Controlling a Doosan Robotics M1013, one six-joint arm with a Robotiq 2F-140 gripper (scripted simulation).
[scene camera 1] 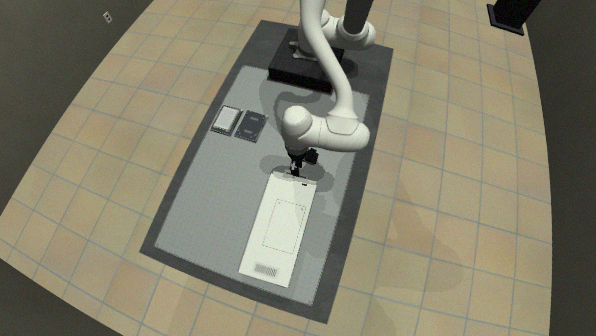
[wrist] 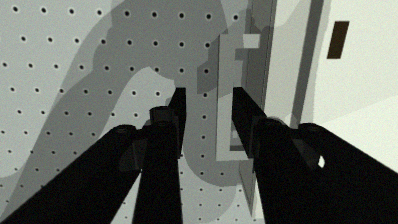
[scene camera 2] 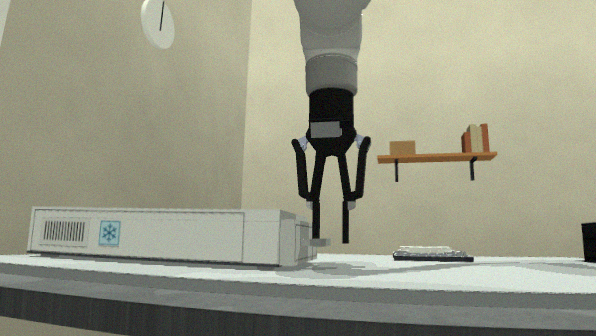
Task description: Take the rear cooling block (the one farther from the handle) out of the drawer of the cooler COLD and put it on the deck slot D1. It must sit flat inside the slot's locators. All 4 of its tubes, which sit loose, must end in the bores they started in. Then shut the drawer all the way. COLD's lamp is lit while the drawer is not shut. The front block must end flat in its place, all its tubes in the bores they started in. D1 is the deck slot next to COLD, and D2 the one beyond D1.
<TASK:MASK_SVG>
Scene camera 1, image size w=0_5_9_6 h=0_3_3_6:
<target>cooler COLD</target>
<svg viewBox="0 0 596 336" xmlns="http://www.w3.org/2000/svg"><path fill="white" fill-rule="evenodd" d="M285 169L284 173L274 171L273 174L271 173L239 273L289 288L316 192L317 182L308 180L309 175L299 173L300 177L289 175L291 171Z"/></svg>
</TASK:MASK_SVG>
